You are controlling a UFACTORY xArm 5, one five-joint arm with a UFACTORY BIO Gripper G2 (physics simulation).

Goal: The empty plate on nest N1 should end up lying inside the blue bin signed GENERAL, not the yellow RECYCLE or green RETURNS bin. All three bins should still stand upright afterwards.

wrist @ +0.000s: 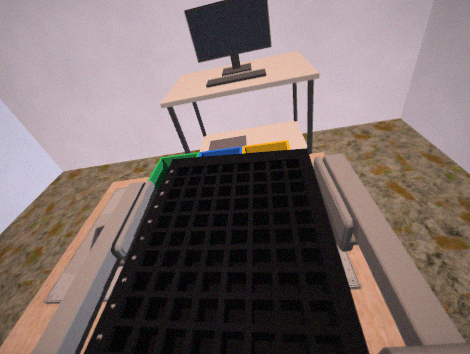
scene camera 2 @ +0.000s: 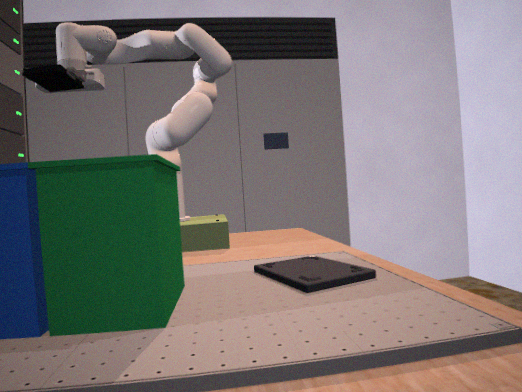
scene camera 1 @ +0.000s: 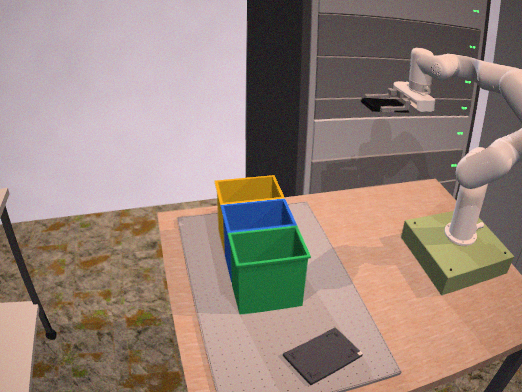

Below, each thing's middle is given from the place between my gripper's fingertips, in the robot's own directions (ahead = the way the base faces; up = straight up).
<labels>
Right now my hand is 40 mm past the black plate [scene camera 2: 53, 78]. From my hand the other things lie so: green bin [scene camera 2: 110, 233]: 380 mm ahead, 350 mm below, 220 mm to the left; then blue bin [scene camera 1: 257, 215]: 370 mm ahead, 350 mm below, 100 mm to the left; then yellow bin [scene camera 1: 251, 189]: 360 mm ahead, 350 mm below, 30 mm to the right.
</labels>
